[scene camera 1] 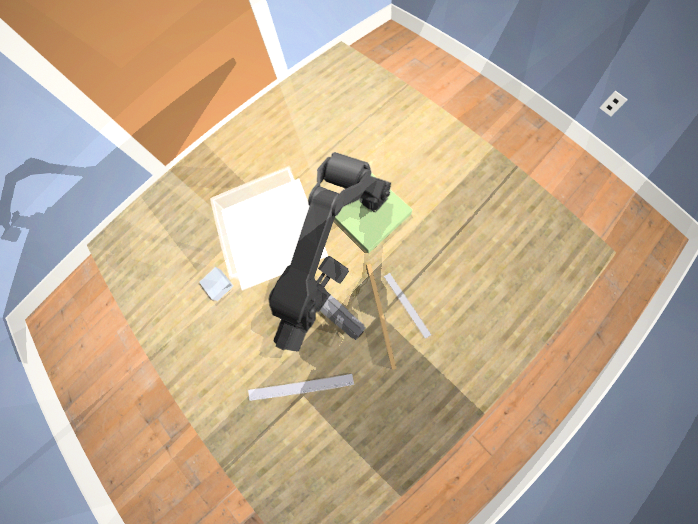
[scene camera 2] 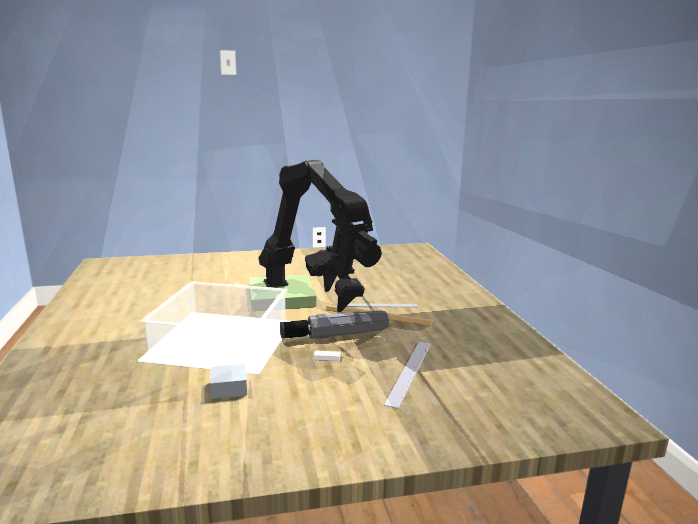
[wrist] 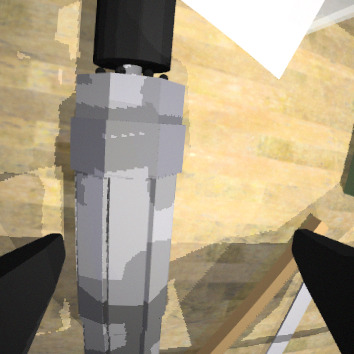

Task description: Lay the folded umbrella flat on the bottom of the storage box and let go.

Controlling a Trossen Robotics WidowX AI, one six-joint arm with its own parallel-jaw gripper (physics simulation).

my gripper: scene camera 1 323,292; scene camera 2 333,301; wrist 179,243
folded umbrella: scene camera 1 334,310; scene camera 2; wrist
storage box: scene camera 1 259,223; scene camera 2; wrist
same spot on storage box: (wrist: 276,29) = (scene camera 2: 284,318)
same spot on folded umbrella: (wrist: 127,138) = (scene camera 2: 321,316)
